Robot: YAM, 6 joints.
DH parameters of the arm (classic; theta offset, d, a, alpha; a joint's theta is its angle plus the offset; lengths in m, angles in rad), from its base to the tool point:
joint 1: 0 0.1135 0.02 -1.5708
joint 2: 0 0 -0.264 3.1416
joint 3: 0.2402 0 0.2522 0
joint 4: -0.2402 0 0.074 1.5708
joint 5: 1.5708 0 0 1.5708
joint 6: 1.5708 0.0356 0 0
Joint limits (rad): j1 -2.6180..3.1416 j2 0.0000..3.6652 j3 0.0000..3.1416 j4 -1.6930..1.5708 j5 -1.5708..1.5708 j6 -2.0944..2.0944
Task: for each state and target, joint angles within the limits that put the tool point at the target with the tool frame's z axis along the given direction. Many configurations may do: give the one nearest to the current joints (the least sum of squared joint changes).
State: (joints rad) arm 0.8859 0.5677 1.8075 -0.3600 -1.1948 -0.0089
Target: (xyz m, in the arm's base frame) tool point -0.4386 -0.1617 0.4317 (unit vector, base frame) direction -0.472 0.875 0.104
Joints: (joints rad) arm 0.4289 0.3742 2.6119 -0.1056 -1.4476 -0.0089
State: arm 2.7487 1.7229 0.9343 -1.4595 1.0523 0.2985
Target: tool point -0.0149 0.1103 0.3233 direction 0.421 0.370 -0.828
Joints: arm 1.8693 0.8861 1.0801 -1.4940 0.5367 0.2985
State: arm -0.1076 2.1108 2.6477 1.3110 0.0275 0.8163
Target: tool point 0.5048 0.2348 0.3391 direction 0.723 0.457 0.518
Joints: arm 0.4280 2.3827 2.0905 0.8408 -0.1160 0.8163
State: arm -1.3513 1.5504 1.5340 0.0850 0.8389 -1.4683
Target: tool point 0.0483 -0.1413 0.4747 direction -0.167 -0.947 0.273
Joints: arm -1.1037 0.8103 1.1373 0.0136 0.6135 -1.4683
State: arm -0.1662 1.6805 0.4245 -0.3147 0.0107 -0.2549
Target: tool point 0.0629 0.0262 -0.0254 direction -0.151 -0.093 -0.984
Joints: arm 0.4080 2.3027 0.0445 0.5109 0.0254 -0.2549
